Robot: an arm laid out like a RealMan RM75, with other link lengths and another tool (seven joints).
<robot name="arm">
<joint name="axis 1" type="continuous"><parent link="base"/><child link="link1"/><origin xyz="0 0 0.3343" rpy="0 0 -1.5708"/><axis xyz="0 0 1"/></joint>
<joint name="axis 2" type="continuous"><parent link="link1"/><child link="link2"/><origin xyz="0 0 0" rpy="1.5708 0 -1.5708"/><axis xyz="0 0 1"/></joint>
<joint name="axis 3" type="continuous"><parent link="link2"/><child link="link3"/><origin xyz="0 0.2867 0" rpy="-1.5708 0 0"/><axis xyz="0 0 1"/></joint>
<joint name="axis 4" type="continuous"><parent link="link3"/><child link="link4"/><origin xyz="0 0 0" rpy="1.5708 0 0"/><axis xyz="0 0 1"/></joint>
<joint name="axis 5" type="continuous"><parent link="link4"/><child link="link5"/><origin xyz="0 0.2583 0" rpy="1.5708 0 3.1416"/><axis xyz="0 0 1"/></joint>
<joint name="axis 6" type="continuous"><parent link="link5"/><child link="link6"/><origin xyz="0 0 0" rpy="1.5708 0 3.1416"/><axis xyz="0 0 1"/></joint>
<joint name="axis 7" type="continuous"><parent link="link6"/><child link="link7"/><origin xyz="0 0.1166 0" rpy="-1.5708 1.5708 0"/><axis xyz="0 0 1"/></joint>
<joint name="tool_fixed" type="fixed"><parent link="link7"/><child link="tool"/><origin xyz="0.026 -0.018 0.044" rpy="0 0.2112 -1.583"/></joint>
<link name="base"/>
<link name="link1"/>
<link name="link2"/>
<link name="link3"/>
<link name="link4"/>
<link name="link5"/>
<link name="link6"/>
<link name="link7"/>
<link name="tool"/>
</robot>
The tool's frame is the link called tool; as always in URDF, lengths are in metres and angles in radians. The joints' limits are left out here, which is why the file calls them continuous.
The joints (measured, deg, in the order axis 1, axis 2, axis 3, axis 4, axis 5, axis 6, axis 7), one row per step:
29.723, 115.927, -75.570, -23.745, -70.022, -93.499, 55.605
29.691, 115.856, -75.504, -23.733, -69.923, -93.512, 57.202
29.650, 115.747, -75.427, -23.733, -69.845, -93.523, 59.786
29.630, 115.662, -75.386, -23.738, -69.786, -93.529, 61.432
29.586, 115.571, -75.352, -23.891, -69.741, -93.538, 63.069
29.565, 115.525, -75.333, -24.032, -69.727, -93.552, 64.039
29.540, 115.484, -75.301, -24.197, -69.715, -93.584, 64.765
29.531, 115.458, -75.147, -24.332, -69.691, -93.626, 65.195
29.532, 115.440, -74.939, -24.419, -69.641, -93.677, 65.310
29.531, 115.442, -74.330, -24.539, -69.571, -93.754, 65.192
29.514, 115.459, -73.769, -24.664, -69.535, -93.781, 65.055
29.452, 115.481, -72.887, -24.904, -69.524, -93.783, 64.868
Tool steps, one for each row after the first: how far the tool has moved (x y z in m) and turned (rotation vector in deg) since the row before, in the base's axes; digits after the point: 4 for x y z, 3 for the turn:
0.0011, 0.0007, 0.0004, -1.024, 0.337, -1.159
0.0017, 0.0010, 0.0004, -1.715, 0.475, -1.814
0.0011, 0.0007, 0.0003, -1.082, 0.296, -1.144
0.0007, 0.0008, 0.0006, -1.015, 0.277, -1.023
0.0001, 0.0005, 0.0004, -0.593, 0.166, -0.547
-0.0001, 0.0005, 0.0006, -0.407, 0.139, -0.360
-0.0002, 0.0006, 0.0009, -0.117, 0.167, -0.222
-0.0002, 0.0006, 0.0011, 0.136, 0.165, -0.069
-0.0003, 0.0014, 0.0026, 0.626, 0.346, -0.049
-0.0002, 0.0012, 0.0022, 0.602, 0.276, -0.052
0.0000, 0.0019, 0.0035, 0.945, 0.370, -0.115

